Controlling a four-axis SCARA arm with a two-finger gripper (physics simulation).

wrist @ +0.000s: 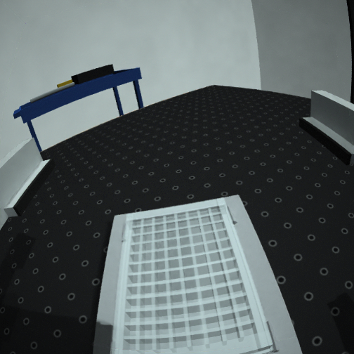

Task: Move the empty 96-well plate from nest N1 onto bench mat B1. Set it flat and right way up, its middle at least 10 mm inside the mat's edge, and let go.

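Note:
The 96-well plate is pale and translucent, with a grid of square-looking wells. It sits level in the light grey nest N1, in the lower middle of the wrist view; the near end of both is cut off by the frame's bottom edge. My gripper is open wide, with one finger at the left edge and one at the right edge. Nothing is between the fingers, and the plate shows lower in the view than they do. The blue bench mat B1 does not show in this view.
The dark bench top carries a pattern of small rings and runs back behind the nest. A blue table stands far off at the upper left, with a black box and a yellow item on it. Pale walls rise behind.

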